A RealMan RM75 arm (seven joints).
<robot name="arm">
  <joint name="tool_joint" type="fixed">
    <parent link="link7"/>
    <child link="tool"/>
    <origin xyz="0 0 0"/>
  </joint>
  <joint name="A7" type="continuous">
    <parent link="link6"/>
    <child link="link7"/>
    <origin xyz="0 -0.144 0" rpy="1.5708 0 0"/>
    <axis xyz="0 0 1"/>
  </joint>
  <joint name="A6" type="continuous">
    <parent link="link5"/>
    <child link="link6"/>
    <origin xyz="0 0 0" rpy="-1.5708 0 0"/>
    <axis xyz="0 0 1"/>
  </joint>
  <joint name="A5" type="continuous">
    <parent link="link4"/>
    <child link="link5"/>
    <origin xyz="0 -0.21 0" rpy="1.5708 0 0"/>
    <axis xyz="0 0 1"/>
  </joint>
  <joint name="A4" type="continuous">
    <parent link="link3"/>
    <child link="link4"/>
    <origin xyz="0 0 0" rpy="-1.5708 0 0"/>
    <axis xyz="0 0 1"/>
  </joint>
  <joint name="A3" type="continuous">
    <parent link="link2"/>
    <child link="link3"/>
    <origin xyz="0 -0.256 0" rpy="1.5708 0 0"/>
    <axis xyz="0 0 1"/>
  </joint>
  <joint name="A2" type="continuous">
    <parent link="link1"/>
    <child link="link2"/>
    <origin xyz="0 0 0" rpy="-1.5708 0 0"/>
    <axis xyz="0 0 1"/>
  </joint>
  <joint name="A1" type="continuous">
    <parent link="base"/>
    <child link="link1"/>
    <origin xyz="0 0 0.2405"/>
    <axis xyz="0 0 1"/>
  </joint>
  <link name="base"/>
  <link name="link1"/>
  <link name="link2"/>
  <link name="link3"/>
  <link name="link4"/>
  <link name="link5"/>
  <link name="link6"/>
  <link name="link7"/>
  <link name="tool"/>
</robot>
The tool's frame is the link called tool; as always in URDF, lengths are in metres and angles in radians. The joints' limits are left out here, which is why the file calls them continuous.
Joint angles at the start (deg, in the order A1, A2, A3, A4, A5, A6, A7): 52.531 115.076 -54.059 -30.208 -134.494 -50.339 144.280
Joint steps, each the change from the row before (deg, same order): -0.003 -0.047 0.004 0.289 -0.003 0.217 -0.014; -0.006 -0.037 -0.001 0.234 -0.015 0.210 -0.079; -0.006 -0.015 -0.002 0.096 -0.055 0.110 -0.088; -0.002 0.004 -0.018 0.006 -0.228 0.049 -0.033; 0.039 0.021 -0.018 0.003 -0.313 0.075 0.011; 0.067 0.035 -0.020 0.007 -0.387 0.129 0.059; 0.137 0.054 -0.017 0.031 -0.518 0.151 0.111; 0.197 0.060 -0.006 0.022 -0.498 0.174 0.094; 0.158 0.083 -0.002 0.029 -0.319 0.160 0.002; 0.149 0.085 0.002 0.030 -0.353 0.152 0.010; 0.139 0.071 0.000 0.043 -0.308 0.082 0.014; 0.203 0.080 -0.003 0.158 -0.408 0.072 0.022; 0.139 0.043 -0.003 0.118 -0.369 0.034 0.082; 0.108 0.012 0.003 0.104 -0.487 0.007 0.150
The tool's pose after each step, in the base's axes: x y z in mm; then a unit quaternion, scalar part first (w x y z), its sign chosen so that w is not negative. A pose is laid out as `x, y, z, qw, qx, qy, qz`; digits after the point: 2 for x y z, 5 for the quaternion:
212.60, 464.73, -8.34, 0.28011, -0.79733, 0.52751, 0.08682
213.66, 464.65, -8.52, 0.28110, -0.79679, 0.52792, 0.08608
214.22, 464.63, -8.56, 0.28187, -0.79685, 0.52754, 0.08532
214.69, 464.58, -8.56, 0.28282, -0.79737, 0.52654, 0.08352
214.93, 464.64, -8.65, 0.28401, -0.79799, 0.52529, 0.08138
215.09, 464.83, -8.80, 0.28564, -0.79856, 0.52390, 0.07902
214.95, 465.14, -9.13, 0.28744, -0.79936, 0.52213, 0.07597
214.26, 465.75, -9.43, 0.28935, -0.80041, 0.51984, 0.07338
213.50, 466.16, -9.99, 0.29053, -0.80144, 0.51782, 0.07178
212.87, 466.51, -10.56, 0.29172, -0.80244, 0.51585, 0.06993
212.29, 466.70, -11.16, 0.29231, -0.80340, 0.51426, 0.06811
211.74, 466.73, -12.24, 0.29244, -0.80464, 0.51263, 0.06518
211.59, 466.70, -12.91, 0.29267, -0.80533, 0.51174, 0.06257
211.93, 466.61, -13.26, 0.29333, -0.80576, 0.51109, 0.05917

